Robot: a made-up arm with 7 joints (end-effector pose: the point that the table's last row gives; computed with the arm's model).
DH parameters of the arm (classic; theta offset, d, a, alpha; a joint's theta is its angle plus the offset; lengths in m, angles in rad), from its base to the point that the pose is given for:
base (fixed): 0 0.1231 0.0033 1.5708
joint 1: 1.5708 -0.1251 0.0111 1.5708
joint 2: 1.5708 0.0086 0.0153 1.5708
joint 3: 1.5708 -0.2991 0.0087 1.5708
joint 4: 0 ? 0.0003 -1.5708
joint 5: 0 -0.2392 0.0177 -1.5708
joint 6: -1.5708 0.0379 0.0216 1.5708
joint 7: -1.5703 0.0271 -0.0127 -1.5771
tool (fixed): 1.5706 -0.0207 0 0
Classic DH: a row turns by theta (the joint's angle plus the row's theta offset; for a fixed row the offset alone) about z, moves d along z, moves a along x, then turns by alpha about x.
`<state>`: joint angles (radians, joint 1 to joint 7).
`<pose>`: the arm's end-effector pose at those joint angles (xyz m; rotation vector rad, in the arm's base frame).
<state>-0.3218 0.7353 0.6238 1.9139 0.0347 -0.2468 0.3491</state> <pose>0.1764 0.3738 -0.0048 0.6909 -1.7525 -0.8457</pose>
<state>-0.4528 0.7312 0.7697 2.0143 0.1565 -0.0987 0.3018</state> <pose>0.1416 0.3776 0.0085 0.7047 -1.7173 -0.6770</pose>
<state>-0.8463 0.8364 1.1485 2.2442 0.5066 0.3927 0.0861</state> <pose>0.0785 0.3749 0.0676 0.7410 -1.4519 -0.3749</pose>
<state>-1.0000 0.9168 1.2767 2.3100 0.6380 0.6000 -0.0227</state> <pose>0.0736 0.3679 0.0922 0.7614 -1.2950 -0.3329</pose>
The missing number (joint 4, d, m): 0.0371
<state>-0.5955 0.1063 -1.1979 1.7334 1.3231 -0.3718 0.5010</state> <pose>-0.1121 -0.1147 -0.1771 -1.7990 -0.5622 0.6995</pose>
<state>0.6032 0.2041 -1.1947 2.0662 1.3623 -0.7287 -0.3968</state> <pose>0.2156 -0.0896 -0.0565 -1.6965 -1.3245 0.4257</pose>
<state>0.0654 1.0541 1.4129 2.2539 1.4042 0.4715 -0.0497</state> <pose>0.0743 0.3914 0.2094 0.1811 -2.6085 -0.1377</pose>
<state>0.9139 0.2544 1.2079 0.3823 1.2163 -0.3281 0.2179</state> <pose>0.4423 0.2922 -0.1443 -0.6808 -1.6113 2.4184</pose>
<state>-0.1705 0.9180 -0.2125 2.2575 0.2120 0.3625 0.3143</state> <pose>0.1814 0.2242 -0.0416 -0.1046 -1.2888 -1.0938</pose>
